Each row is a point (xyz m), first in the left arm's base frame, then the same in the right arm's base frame.
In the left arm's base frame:
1: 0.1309 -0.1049 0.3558
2: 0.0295 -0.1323 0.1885
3: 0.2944 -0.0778 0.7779
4: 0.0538 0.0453 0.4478
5: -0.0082 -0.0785 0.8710
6: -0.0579 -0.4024 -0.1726
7: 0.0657 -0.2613 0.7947
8: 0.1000 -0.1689 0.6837
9: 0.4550 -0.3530 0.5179
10: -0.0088 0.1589 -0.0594
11: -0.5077 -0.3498 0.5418
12: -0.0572 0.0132 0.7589
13: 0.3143 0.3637 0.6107
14: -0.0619 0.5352 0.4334
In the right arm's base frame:
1: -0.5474 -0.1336 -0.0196
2: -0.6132 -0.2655 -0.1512
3: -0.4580 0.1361 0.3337
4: -0.6741 0.0107 -0.0121
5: -0.7592 0.0875 0.4182
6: -0.5733 -0.6853 -0.3333
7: -0.6289 -0.0776 0.4403
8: -0.6055 -0.0425 0.2980
9: -0.1945 -0.1654 0.2399
10: -0.6933 -0.1516 -0.5094
11: -1.1161 -0.4433 0.2686
12: -0.8148 0.0962 0.2761
13: -0.5343 0.4302 -0.0282
14: -0.9141 0.3755 -0.2630

